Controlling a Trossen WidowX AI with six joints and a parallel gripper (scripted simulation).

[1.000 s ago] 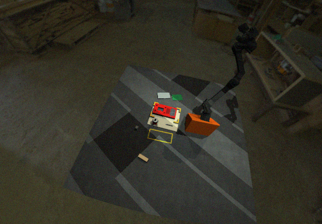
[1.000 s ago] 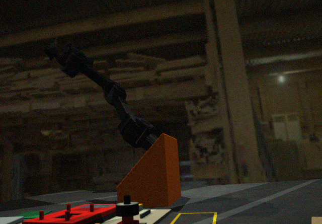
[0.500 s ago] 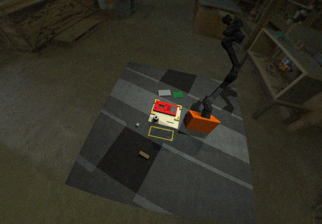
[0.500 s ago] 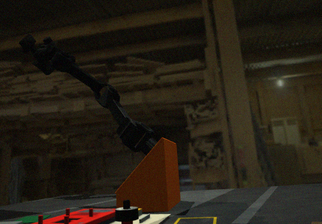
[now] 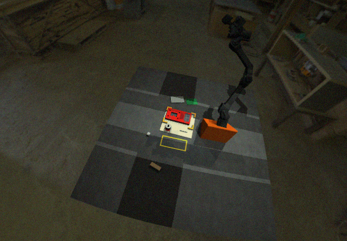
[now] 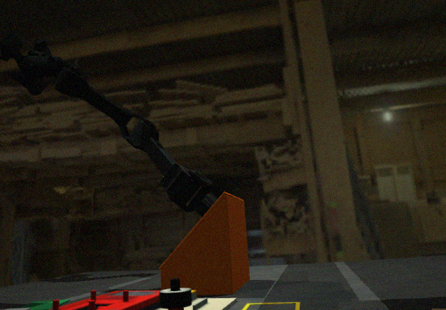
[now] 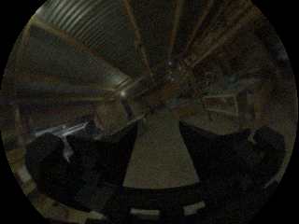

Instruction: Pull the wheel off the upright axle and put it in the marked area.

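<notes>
The wheel is 20 cm ahead of my gripper tip, 69 cm to the left of it and 60 cm below it. From my gripper tip the other things lie so: upright axle: 21 cm ahead, 69 cm to the left, 60 cm below; green tile: 10 cm ahead, 35 cm to the left, 64 cm below; grey tile: 23 cm ahead, 39 cm to the left, 63 cm below.
</notes>
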